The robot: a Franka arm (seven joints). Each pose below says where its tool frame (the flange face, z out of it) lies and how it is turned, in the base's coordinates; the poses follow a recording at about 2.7 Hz.
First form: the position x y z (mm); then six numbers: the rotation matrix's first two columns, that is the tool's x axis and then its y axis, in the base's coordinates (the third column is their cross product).
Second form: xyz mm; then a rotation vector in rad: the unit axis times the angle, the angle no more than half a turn. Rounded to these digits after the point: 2 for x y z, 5 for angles.
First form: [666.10 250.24 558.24 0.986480 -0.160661 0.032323 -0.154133 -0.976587 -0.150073]
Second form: [666.10 250.24 558.24 -2.98380 0.23772 -0.06645]
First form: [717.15 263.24 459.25 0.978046 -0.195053 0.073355 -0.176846 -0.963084 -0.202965]
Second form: [717.15 263.24 459.25 -2.92863 0.27802 -0.13725]
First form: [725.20 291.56 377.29 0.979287 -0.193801 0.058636 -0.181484 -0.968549 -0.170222]
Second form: [725.20 291.56 377.29 -2.96129 0.28267 -0.11179]
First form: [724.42 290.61 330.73 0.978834 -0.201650 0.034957 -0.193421 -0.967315 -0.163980]
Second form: [724.42 290.61 330.73 -2.96527 0.29794 -0.07680]
